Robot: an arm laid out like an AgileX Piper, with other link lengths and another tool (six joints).
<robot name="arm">
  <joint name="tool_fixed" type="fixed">
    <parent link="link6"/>
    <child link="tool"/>
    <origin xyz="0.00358 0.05 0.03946" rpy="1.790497 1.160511 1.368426"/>
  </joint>
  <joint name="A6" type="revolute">
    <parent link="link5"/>
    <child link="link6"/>
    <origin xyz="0.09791 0 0.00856" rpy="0 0 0"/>
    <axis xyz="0.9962 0 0.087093"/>
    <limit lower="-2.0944" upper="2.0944"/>
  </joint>
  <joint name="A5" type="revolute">
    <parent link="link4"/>
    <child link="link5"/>
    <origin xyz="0 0 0" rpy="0 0 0"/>
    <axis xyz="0 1 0"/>
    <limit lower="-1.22" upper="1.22"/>
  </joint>
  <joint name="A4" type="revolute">
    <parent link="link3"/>
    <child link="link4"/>
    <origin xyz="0.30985 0 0.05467" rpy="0 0 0"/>
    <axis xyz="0.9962 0 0.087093"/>
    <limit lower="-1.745" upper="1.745"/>
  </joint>
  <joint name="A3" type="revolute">
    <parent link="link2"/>
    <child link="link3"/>
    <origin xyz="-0.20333 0 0.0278" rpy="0 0 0"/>
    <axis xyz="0 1 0"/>
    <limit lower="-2.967" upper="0"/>
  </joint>
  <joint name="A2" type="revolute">
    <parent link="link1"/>
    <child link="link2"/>
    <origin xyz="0 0 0" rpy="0 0 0"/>
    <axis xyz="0 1 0"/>
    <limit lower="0" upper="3.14"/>
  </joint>
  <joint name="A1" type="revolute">
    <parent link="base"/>
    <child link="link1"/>
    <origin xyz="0 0 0.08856" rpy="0 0 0"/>
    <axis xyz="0 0 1"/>
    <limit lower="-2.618" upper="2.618"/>
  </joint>
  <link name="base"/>
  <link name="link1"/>
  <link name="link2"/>
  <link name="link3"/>
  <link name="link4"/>
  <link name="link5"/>
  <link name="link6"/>
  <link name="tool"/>
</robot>
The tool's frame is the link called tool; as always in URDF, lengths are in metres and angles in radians.
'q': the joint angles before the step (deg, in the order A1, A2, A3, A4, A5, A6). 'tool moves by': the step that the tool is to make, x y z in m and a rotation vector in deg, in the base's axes. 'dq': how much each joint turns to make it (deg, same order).
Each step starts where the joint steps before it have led.
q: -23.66 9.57 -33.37 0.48 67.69 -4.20
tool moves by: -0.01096 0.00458 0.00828 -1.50 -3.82 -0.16
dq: -0.01 -4.13 0.81 -0.03 -0.78 0.22
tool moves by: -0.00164 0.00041 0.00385 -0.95 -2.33 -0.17
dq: 0.00 -1.09 0.43 -0.11 -1.86 0.18
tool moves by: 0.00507 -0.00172 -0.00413 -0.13 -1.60 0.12
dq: 0.01 -0.25 1.76 0.42 -3.03 0.18
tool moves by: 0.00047 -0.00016 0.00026 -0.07 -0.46 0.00
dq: 0.00 -0.06 0.17 0.08 -0.56 0.06
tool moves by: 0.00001 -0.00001 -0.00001 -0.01 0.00 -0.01
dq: 0.02 0.00 0.00 -0.03 -0.01 0.02
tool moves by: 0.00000 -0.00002 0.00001 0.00 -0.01 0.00
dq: -0.02 0.00 0.00 0.02 -0.01 -0.02
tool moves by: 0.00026 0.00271 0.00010 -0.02 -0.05 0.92
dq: 0.92 0.00 0.00 0.01 -0.06 0.00
